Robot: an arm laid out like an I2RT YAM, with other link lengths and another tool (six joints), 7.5 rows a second.
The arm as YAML. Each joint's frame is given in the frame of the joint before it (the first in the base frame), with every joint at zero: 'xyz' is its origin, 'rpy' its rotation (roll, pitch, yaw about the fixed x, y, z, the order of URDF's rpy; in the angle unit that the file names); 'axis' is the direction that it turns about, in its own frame. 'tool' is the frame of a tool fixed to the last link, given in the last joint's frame.
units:
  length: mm
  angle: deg
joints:
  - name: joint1
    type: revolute
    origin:
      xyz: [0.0, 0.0, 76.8]
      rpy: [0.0, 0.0, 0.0]
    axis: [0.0, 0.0, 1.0]
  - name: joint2
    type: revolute
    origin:
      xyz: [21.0, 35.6, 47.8]
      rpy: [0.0, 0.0, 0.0]
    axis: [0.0, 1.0, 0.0]
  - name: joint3
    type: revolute
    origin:
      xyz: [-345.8, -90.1, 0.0]
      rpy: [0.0, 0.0, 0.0]
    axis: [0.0, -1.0, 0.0]
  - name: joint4
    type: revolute
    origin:
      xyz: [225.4, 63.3, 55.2]
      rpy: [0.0, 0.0, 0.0]
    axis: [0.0, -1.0, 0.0]
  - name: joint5
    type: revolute
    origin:
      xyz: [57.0, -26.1, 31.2]
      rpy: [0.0, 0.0, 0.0]
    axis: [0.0, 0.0, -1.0]
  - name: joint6
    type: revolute
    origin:
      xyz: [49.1, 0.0, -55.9]
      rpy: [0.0, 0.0, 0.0]
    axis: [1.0, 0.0, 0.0]
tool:
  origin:
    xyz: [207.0, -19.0, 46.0]
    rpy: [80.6, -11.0, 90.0]
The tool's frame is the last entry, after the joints.
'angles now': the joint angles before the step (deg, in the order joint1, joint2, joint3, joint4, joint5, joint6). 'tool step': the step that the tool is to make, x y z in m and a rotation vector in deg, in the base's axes. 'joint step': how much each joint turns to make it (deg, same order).
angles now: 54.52 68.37 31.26 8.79 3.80 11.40
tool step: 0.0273 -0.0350 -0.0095 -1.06 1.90 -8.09
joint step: -4.13 0.44 0.48 -2.29 3.03 2.71
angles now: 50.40 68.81 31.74 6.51 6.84 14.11
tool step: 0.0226 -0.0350 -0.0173 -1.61 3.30 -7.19
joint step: -5.23 1.67 0.79 -2.81 0.92 2.22
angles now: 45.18 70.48 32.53 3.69 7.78 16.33
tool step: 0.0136 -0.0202 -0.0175 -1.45 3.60 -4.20
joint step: -3.87 2.62 1.36 -2.54 -0.56 1.35
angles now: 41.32 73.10 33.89 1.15 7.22 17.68
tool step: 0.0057 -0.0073 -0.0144 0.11 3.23 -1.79
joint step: -2.57 2.21 0.74 -1.05 -1.97 1.18
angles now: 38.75 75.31 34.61 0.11 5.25 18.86
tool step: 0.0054 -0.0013 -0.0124 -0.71 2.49 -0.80
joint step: -1.26 2.65 1.21 -1.00 -0.99 0.43
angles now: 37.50 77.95 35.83 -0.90 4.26 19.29
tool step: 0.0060 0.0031 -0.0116 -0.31 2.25 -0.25
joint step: -0.97 2.97 1.30 -0.33 -1.29 0.30
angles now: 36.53 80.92 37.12 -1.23 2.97 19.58
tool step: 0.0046 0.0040 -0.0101 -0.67 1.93 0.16
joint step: -0.50 2.66 1.47 -0.77 -0.89 -0.06
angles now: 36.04 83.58 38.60 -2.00 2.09 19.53
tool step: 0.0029 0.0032 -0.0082 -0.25 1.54 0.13
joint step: -0.43 1.97 0.96 -0.38 -0.89 0.06
